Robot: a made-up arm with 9 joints.
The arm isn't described. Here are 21 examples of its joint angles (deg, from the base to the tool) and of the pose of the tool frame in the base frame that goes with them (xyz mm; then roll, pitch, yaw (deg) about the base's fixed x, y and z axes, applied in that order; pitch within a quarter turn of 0, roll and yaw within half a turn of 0).
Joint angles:
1: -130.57 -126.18 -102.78 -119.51 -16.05 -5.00 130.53 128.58 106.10
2: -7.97 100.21 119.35 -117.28 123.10 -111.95 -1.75 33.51 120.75
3: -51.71 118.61 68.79 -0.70 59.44 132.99 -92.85 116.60 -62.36
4: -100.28 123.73 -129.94 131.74 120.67 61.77 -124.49 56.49 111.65
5: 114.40 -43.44 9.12 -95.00 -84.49 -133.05 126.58 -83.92 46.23
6: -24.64 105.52 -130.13 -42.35 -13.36 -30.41 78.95 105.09 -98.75
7: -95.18 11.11 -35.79 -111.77 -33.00 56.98 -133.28 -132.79 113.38
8: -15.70 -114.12 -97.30 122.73 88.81 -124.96 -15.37 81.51 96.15
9: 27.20 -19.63 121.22 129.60 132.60 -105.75 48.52 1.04 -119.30
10: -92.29 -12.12 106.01 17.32 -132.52 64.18 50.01 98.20 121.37
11: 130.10 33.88 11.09 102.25 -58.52 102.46 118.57 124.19 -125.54
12: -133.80 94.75 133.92 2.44 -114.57 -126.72 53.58 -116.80 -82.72
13: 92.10 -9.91 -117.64 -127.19 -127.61 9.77 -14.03 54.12 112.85
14: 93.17 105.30 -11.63 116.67 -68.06 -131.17 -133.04 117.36 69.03
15: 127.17 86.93 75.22 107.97 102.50 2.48 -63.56 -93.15 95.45
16: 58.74 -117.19 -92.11 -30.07 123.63 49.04 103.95 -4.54 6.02
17: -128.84 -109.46 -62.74 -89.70 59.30 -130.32 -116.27 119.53 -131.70
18: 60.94 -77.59 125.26 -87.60 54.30 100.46 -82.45 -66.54 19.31
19: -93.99 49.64 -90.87 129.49 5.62 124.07 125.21 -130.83 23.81
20: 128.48 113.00 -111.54 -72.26 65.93 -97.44 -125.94 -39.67 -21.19
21: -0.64 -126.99 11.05 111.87 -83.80 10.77 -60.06 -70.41 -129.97
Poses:
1: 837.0 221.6 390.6 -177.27 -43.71 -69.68
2: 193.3 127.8 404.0 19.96 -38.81 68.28
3: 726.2 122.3 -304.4 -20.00 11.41 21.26
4: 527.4 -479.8 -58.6 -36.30 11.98 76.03
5: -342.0 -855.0 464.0 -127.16 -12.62 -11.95
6: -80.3 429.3 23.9 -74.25 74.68 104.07
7: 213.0 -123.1 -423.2 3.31 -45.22 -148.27
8: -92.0 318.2 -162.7 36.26 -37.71 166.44
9: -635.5 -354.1 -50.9 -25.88 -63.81 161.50
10: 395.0 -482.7 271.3 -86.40 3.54 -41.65
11: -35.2 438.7 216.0 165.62 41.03 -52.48
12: 675.1 -638.4 -228.3 -31.39 6.91 -48.47
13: 182.5 -72.9 416.1 96.10 56.37 146.41
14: -995.0 -197.8 333.5 97.87 34.91 72.61
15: 82.6 -217.1 219.6 -69.40 -21.22 -43.65
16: -633.2 -695.1 499.7 29.46 -30.86 173.63
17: 1010.0 -491.2 -9.6 -108.24 17.97 -83.31
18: -503.4 -247.6 -44.8 155.58 40.15 174.84
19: -534.6 -394.1 -131.9 -110.00 67.45 -101.62
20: 322.1 282.4 291.3 -76.30 52.45 0.17
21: -83.4 -194.9 -47.9 -111.80 67.01 -26.53
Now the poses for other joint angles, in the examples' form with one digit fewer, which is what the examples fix.
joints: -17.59 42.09 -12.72 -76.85 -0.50 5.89 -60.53 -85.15 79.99
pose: -194 213 -11 -139.2 -19.6 161.5
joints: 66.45 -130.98 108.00 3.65 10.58 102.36 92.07 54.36 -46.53
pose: -115 -89 240 98.1 -43.7 89.6
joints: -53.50 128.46 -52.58 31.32 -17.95 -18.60 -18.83 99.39 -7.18
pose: -117 146 250 -159.8 -33.0 -23.6
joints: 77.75 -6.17 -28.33 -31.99 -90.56 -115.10 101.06 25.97 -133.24
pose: -354 -241 127 -13.4 -12.6 90.8
